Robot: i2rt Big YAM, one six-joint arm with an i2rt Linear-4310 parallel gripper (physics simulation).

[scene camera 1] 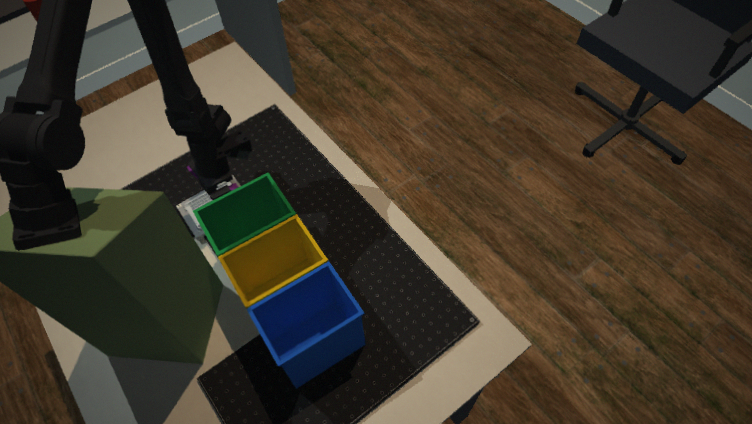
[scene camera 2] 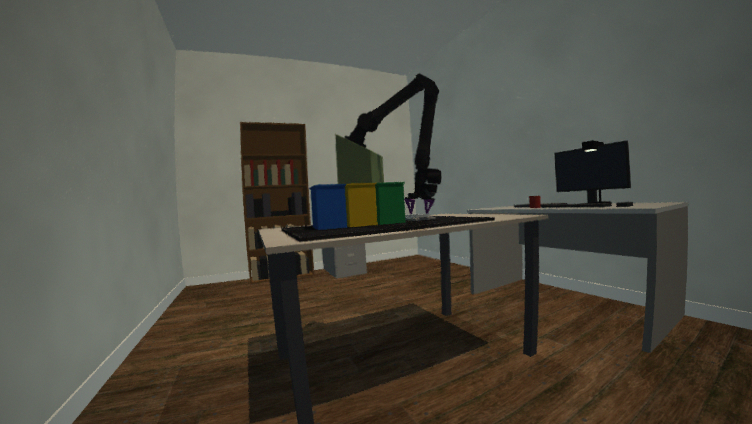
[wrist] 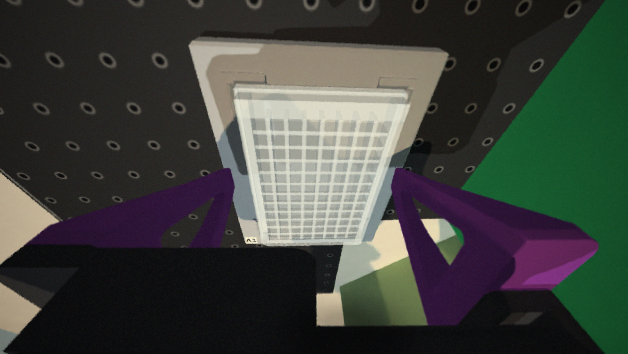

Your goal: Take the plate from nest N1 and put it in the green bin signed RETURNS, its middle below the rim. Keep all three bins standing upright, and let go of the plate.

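The clear, gridded plate (wrist: 317, 170) lies in a light grey nest (wrist: 325, 62), which bears a small A1 label at its near left corner; no N1 sign can be read. My gripper (wrist: 312, 177) (scene camera 2: 420, 209) is open, its two purple fingertips on either side of the plate in the wrist view, with nothing held. In scene camera 2 the fingertips are just above the nest. The green bin (scene camera 1: 244, 213) (scene camera 2: 390, 203) (wrist: 585, 140) stands upright right beside the nest; its RETURNS sign does not show. In scene camera 1 the arm and the green bin partly hide the nest.
The yellow bin (scene camera 1: 273, 261) (scene camera 2: 361, 205) and blue bin (scene camera 1: 308, 316) (scene camera 2: 328, 206) stand upright in a row with the green one on the black perforated mat (scene camera 1: 416, 294). A tall olive block (scene camera 1: 157, 284) (scene camera 2: 358, 160) carries the arm's base beside the bins.
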